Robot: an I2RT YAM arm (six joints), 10 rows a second.
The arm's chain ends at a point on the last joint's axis. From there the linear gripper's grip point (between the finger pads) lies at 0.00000 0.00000 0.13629 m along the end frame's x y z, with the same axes.
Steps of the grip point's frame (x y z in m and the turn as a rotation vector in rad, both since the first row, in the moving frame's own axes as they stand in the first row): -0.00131, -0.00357, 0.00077, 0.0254, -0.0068, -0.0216; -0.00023, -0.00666, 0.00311, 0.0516, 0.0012, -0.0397; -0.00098, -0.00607, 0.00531, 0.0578, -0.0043, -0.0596; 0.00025, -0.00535, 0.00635, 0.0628, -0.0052, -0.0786; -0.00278, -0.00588, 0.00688, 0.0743, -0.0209, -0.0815; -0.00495, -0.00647, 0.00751, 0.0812, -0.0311, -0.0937; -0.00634, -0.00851, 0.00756, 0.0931, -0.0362, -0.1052; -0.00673, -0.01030, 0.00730, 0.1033, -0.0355, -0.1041; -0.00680, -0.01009, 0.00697, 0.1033, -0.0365, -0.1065; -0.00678, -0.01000, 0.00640, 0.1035, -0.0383, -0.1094; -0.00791, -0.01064, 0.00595, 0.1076, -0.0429, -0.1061; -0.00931, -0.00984, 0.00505, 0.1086, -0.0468, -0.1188
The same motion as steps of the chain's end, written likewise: -0.00035, -0.00012, 0.00082, 0.0254, -0.0068, -0.0216; -0.00025, 0.00037, 0.00329, 0.0516, 0.0012, -0.0397; -0.00016, 0.00178, 0.00554, 0.0578, -0.0043, -0.0596; 0.00129, 0.00317, 0.00662, 0.0628, -0.0052, -0.0786; 0.00047, 0.00411, 0.00729, 0.0743, -0.0209, -0.0815; -0.00021, 0.00437, 0.00802, 0.0812, -0.0311, -0.0937; -0.00076, 0.00388, 0.00824, 0.0931, -0.0362, -0.1052; -0.00118, 0.00347, 0.00811, 0.1033, -0.0355, -0.1041; -0.00110, 0.00367, 0.00779, 0.1033, -0.0365, -0.1065; -0.00081, 0.00376, 0.00723, 0.1035, -0.0383, -0.1094; -0.00131, 0.00366, 0.00686, 0.1076, -0.0429, -0.1061; -0.00208, 0.00451, 0.00600, 0.1086, -0.0468, -0.1188
